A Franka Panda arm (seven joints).
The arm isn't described. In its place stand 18 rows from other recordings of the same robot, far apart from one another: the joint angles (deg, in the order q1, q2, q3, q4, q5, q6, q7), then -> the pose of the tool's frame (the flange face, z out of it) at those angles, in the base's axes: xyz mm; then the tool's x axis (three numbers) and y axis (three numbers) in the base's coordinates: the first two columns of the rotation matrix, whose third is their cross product.
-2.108 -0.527 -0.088 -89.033 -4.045 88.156 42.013 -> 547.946 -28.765 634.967 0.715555 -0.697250 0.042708 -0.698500 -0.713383 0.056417
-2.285 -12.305 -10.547 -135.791 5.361 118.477 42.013 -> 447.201 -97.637 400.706 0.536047 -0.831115 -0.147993 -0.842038 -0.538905 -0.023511
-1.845 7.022 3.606 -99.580 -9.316 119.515 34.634 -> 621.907 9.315 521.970 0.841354 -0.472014 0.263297 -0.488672 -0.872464 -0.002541
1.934 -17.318 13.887 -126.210 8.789 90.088 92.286 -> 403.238 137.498 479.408 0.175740 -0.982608 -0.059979 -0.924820 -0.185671 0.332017
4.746 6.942 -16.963 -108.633 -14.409 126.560 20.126 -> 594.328 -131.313 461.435 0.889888 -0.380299 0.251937 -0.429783 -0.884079 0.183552
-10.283 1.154 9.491 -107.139 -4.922 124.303 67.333 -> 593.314 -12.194 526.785 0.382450 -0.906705 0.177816 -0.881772 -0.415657 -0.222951
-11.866 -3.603 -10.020 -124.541 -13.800 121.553 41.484 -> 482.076 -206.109 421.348 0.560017 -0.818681 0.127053 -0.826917 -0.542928 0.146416
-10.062 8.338 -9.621 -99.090 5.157 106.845 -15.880 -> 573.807 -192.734 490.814 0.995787 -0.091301 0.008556 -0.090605 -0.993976 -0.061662
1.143 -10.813 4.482 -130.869 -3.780 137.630 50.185 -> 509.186 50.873 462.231 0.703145 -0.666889 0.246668 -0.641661 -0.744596 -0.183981
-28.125 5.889 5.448 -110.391 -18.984 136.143 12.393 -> 565.136 -241.710 472.851 0.868860 -0.339004 0.360776 -0.429823 -0.878156 0.209987
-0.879 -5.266 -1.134 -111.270 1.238 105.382 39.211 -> 531.576 -17.255 520.732 0.748222 -0.663058 -0.022756 -0.663373 -0.748214 -0.010580
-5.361 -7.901 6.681 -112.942 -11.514 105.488 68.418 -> 520.119 -1.295 532.348 0.435038 -0.879250 0.194066 -0.900261 -0.428689 0.075867
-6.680 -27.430 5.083 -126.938 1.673 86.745 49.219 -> 382.722 -2.550 544.738 0.603863 -0.785380 -0.136117 -0.765357 -0.619010 0.176224
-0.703 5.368 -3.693 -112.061 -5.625 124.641 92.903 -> 589.374 -48.223 441.424 -0.081168 -0.992926 0.086655 -0.989381 0.069749 -0.127518
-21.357 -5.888 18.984 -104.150 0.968 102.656 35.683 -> 538.752 -13.536 579.154 0.782839 -0.618553 0.067499 -0.618240 -0.785493 -0.027949
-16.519 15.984 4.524 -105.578 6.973 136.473 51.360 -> 634.598 -137.181 403.222 0.364212 -0.929418 0.059428 -0.889187 -0.366003 -0.274571
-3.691 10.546 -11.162 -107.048 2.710 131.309 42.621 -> 608.761 -154.242 442.779 0.500830 -0.848146 0.172677 -0.833532 -0.526367 -0.167816
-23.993 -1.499 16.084 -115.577 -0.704 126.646 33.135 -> 562.469 -77.501 483.840 0.738201 -0.646863 0.191383 -0.640326 -0.761181 -0.102884
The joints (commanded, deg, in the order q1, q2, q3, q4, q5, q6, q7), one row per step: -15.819, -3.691, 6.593, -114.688, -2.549, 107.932, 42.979; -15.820, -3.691, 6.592, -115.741, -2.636, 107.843, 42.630; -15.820, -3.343, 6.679, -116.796, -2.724, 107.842, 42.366; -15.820, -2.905, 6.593, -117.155, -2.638, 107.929, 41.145; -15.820, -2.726, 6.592, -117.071, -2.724, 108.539, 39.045; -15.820, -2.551, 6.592, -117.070, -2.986, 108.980, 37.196; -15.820, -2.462, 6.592, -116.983, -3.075, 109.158, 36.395; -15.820, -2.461, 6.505, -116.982, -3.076, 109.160, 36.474; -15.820, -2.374, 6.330, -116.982, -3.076, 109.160, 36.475; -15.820, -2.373, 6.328, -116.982, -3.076, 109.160, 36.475; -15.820, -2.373, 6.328, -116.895, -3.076, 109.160, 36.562; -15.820, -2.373, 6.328, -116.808, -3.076, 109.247, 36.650; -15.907, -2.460, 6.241, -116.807, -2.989, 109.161, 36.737; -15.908, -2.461, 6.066, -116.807, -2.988, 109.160, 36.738; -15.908, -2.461, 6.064, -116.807, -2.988, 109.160, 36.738; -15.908, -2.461, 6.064, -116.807, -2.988, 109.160, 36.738
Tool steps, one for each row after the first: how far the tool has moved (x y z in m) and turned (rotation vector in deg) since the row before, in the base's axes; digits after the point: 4 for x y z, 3 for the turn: -0.0034, 0.0003, -0.0087, 0.127, 1.154, 0.366; -0.0025, 0.0010, -0.0117, 0.203, 1.402, 0.376; -0.0002, -0.0008, -0.0068, 0.382, 0.717, 1.094; 0.0019, -0.0004, -0.0001, 0.107, -0.433, 2.150; 0.0012, -0.0005, -0.0010, -0.054, -0.163, 1.968; 0.0008, -0.0002, 0.0001, -0.012, -0.132, 0.843; -0.0001, -0.0008, 0.0000, -0.005, -0.006, -0.165; -0.0001, -0.0017, -0.0008, 0.031, 0.082, -0.176; 0.0000, 0.0000, 0.0000, 0.000, 0.001, -0.002; 0.0003, 0.0000, 0.0007, -0.023, -0.089, -0.086; 0.0005, -0.0001, 0.0008, -0.036, -0.175, -0.082; -0.0006, -0.0014, 0.0007, 0.062, -0.017, -0.301; -0.0003, -0.0016, 0.0000, 0.008, -0.002, -0.177; 0.0000, 0.0000, 0.0000, 0.000, 0.000, -0.002; 0.0000, 0.0000, 0.0000, 0.000, 0.000, 0.000
